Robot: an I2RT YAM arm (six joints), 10 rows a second.
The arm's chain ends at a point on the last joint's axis. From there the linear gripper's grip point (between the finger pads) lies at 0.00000 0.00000 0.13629 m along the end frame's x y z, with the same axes.
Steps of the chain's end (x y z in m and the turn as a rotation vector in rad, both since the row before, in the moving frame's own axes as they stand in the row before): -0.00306 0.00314 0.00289 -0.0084 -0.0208 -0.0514; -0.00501 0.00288 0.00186 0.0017 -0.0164 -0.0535; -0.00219 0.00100 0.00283 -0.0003 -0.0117 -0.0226; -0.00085 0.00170 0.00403 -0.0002 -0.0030 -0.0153; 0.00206 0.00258 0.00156 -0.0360 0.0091 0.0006; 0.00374 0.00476 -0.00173 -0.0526 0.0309 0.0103; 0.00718 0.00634 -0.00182 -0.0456 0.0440 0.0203; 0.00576 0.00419 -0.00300 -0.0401 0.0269 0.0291; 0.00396 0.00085 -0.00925 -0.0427 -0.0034 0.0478; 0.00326 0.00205 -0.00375 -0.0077 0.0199 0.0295
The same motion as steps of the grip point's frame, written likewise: -0.00586 0.00436 0.00286 -0.0084 -0.0208 -0.0514; -0.00725 0.00271 0.00184 0.0017 -0.0164 -0.0535; -0.00378 0.00106 0.00282 -0.0003 -0.0117 -0.0226; -0.00126 0.00173 0.00403 -0.0002 -0.0030 -0.0153; 0.00330 0.00749 0.00147 -0.0360 0.0091 0.0006; 0.00791 0.01195 -0.00198 -0.0526 0.0309 0.0103; 0.01311 0.01261 -0.00209 -0.0456 0.0440 0.0203; 0.00934 0.00971 -0.00316 -0.0401 0.0269 0.0291; 0.00336 0.00665 -0.00937 -0.0427 -0.0034 0.0478; 0.00596 0.00314 -0.00378 -0.0077 0.0199 0.0295
